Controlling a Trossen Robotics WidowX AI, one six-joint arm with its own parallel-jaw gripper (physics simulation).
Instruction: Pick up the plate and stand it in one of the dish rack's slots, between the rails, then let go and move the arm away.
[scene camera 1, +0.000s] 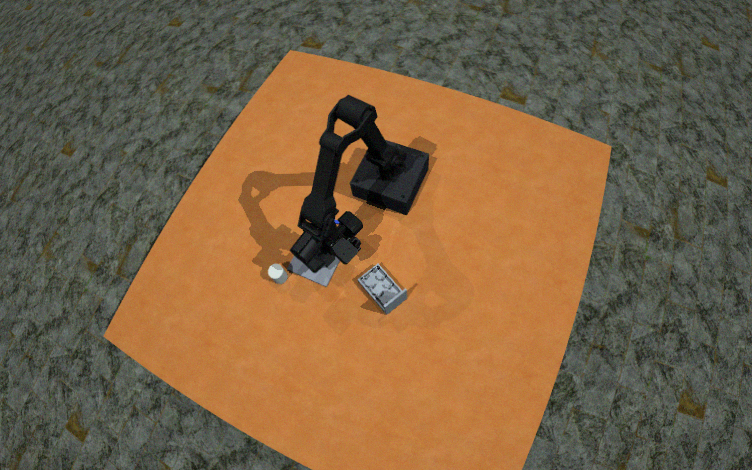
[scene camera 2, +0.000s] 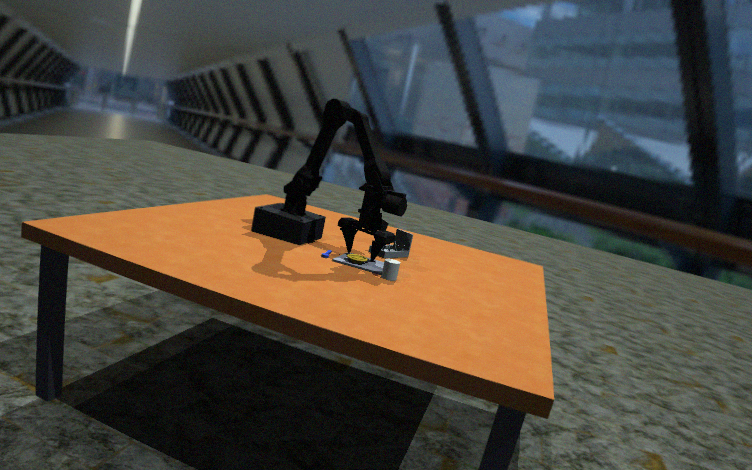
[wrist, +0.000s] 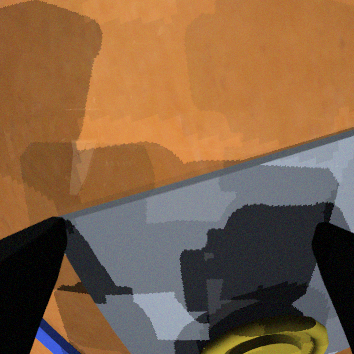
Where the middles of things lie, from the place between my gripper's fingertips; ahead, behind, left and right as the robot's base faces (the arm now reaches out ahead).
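Labels:
The grey dish rack (scene camera 1: 379, 285) is 17 cm to the left of my hand, 2 cm ahead of it and 3 cm above it. Then there is the grey mat (scene camera 1: 323, 276), which I find 4 cm to the right of my hand and 4 cm ahead of it.

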